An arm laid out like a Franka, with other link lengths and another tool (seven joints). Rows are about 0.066 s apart.
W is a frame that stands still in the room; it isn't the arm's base.
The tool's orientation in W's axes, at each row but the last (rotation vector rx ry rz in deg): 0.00, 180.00, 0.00; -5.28, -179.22, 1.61; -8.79, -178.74, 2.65; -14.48, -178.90, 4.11; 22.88, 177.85, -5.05; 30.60, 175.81, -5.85; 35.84, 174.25, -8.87; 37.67, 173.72, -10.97; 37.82, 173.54, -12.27; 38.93, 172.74, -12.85
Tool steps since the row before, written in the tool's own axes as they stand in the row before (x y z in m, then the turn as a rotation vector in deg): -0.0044, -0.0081, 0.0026, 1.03, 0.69, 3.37; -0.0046, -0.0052, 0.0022, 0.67, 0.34, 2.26; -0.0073, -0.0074, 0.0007, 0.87, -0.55, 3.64; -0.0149, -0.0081, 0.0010, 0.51, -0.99, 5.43; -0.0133, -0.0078, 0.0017, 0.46, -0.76, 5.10; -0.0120, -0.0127, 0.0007, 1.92, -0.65, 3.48; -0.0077, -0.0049, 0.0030, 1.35, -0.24, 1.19; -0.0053, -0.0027, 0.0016, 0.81, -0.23, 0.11; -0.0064, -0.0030, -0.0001, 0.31, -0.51, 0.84; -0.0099, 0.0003, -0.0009, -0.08, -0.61, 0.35
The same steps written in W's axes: 0.0044, -0.0081, -0.0026, -1.03, 0.69, -3.37; 0.0043, -0.0055, -0.0022, -0.68, 0.34, -2.26; 0.0065, -0.0081, -0.0006, -0.99, -0.57, -3.61; 0.0134, -0.0104, -0.0007, -0.73, -1.14, -5.38; 0.0109, -0.0110, -0.0010, -0.62, -0.91, -5.06; 0.0070, -0.0160, 0.0005, -1.98, -0.20, -3.50; 0.0052, -0.0078, -0.0021, -1.32, 0.19, -1.23; 0.0037, -0.0048, -0.0010, -0.83, 0.11, -0.13; 0.0046, -0.0053, 0.0009, -0.49, -0.45, -0.79; 0.0091, -0.0038, 0.0016, -0.19, -0.63, -0.26
